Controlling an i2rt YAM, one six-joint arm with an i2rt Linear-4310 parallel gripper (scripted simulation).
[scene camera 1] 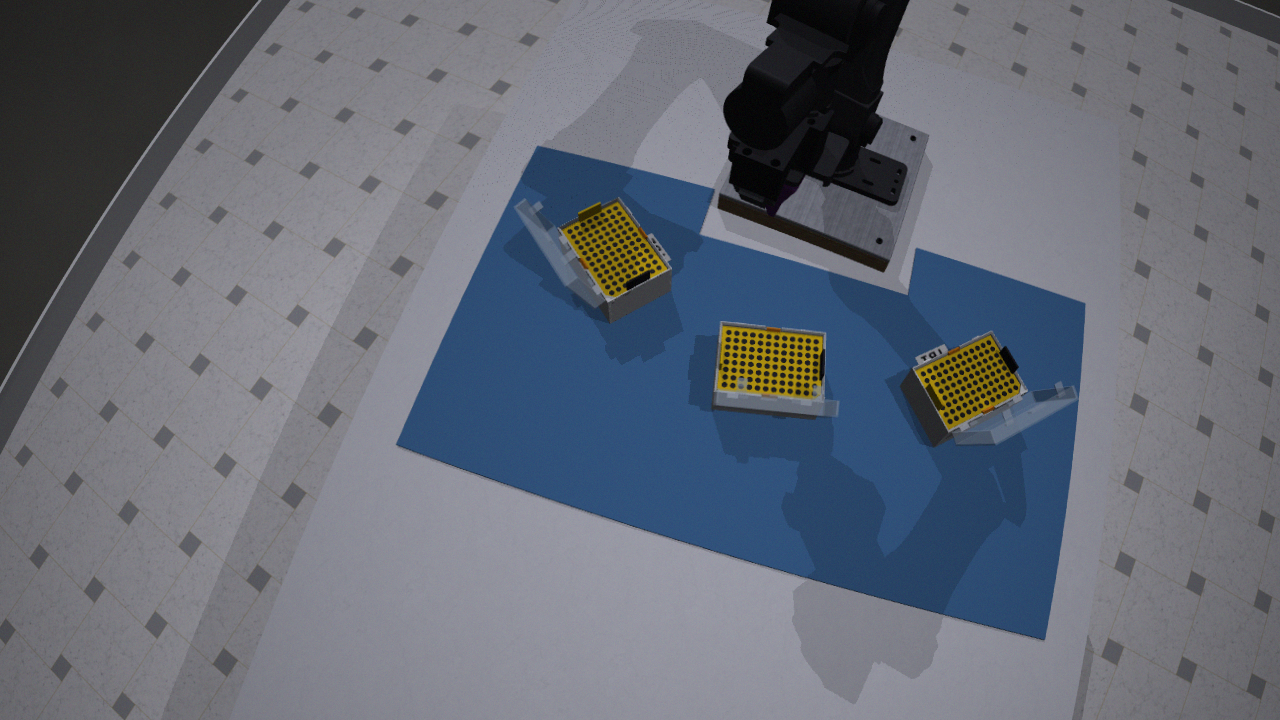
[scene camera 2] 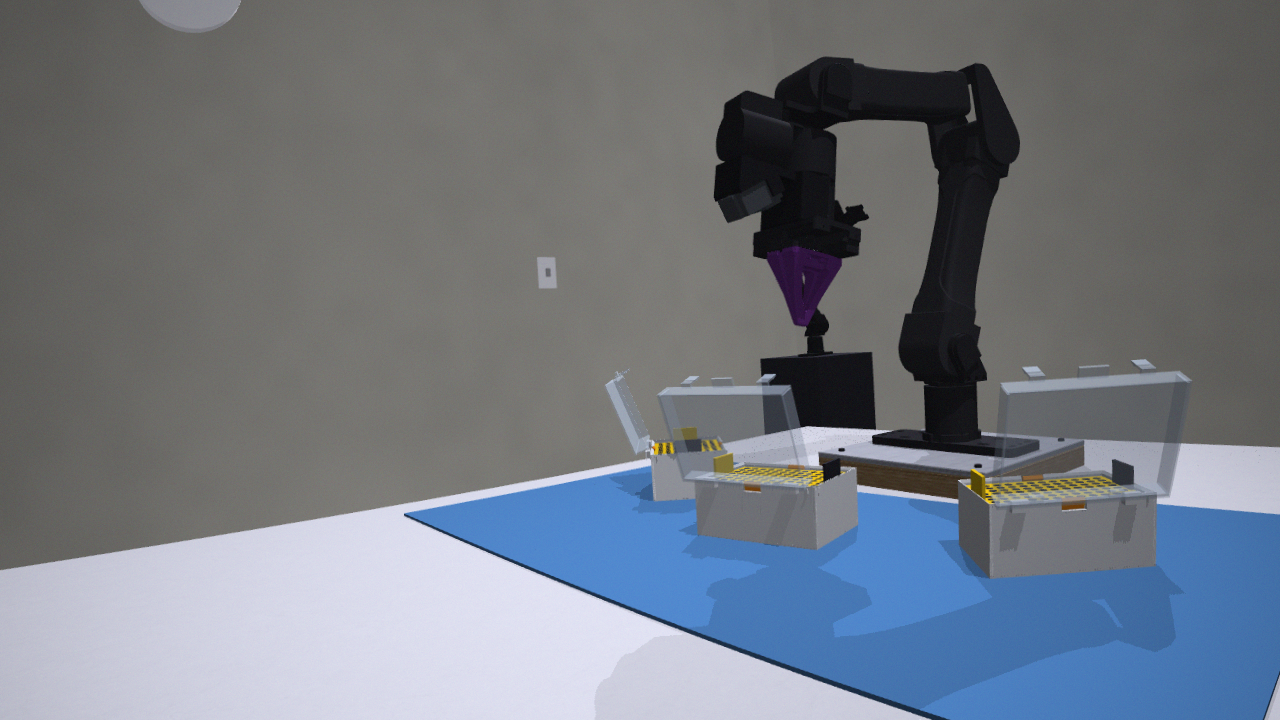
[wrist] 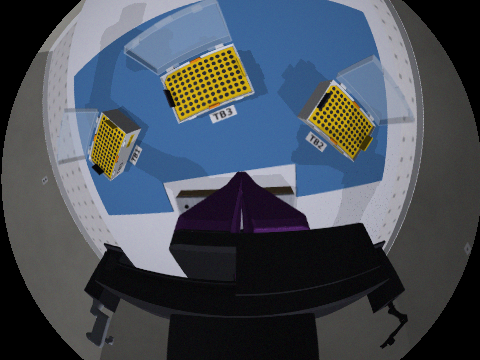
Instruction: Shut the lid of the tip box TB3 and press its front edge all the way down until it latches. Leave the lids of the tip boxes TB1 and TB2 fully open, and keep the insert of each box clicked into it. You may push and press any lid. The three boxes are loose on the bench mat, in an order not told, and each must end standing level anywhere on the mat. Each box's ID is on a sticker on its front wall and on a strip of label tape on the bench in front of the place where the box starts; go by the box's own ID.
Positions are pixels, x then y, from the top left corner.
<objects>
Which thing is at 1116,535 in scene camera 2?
A tip box.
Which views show the gripper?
Scene camera 1, scene camera 2 and the wrist view: all of them.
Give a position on a tip box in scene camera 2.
811,519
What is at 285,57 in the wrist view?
A blue mat.
</objects>
